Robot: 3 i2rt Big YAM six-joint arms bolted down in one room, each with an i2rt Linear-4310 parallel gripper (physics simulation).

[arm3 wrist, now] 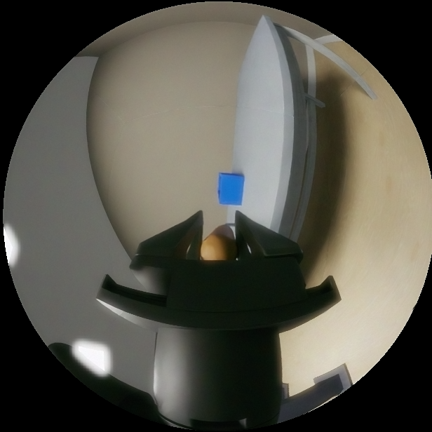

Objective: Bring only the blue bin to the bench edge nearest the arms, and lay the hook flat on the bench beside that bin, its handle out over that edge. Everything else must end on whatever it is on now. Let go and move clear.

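Note:
The hook (218, 244) shows its orange-brown wooden handle between the dark fingers of arm3's gripper (219, 214), which is shut on it. The handle points away from the camera; the hook's metal part is mostly hidden, and its bent end cannot be made out. The blue bin (231, 189) is beyond the fingertips, at the left long side of the pale grey bench (265, 105) as this view shows it. The inside of the bin does not show. The grippers of arm1 and arm2 do not show in this view.
The bench's right edge runs from the top to near the right finger. Grey legs and rails (311, 75) stand under the bench, over the tan floor (375, 200). A beige wall (160, 100) is on the left. A dark grey framed shape (344, 376) shows at the lower right.

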